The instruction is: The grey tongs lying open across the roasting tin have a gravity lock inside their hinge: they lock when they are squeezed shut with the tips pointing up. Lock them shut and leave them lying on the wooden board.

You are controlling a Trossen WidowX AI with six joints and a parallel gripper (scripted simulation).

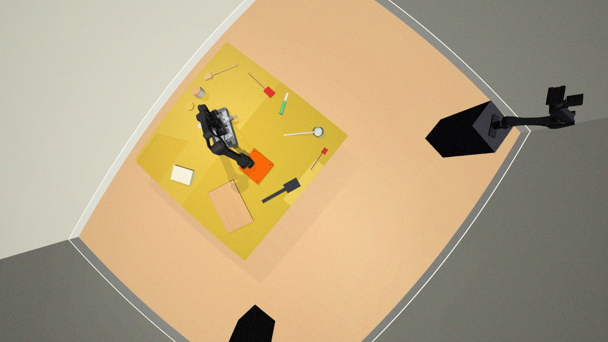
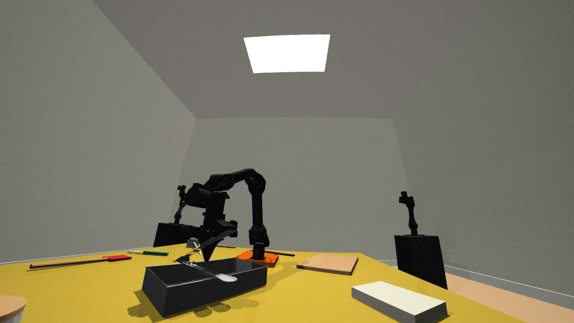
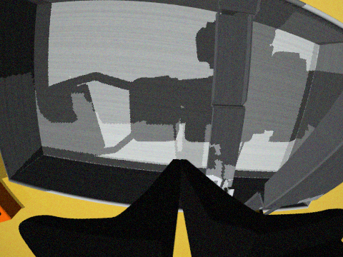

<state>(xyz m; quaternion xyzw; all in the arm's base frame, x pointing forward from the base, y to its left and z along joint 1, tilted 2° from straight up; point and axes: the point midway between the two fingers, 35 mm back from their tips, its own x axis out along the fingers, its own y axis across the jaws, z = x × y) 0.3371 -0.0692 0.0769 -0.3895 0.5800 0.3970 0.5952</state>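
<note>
Right now my gripper tip is 1 cm short of the roasting tin, 3 cm to the right of it and 4 cm above it. Also, from my gripper tip: cork-lidded jar (38 cm ahead, 6 cm to the right, 3 cm below); then green-handled tool (20 cm behind, 46 cm to the right, 6 cm below); then red spatula (2 cm ahead, 44 cm to the right, 6 cm below).
</note>
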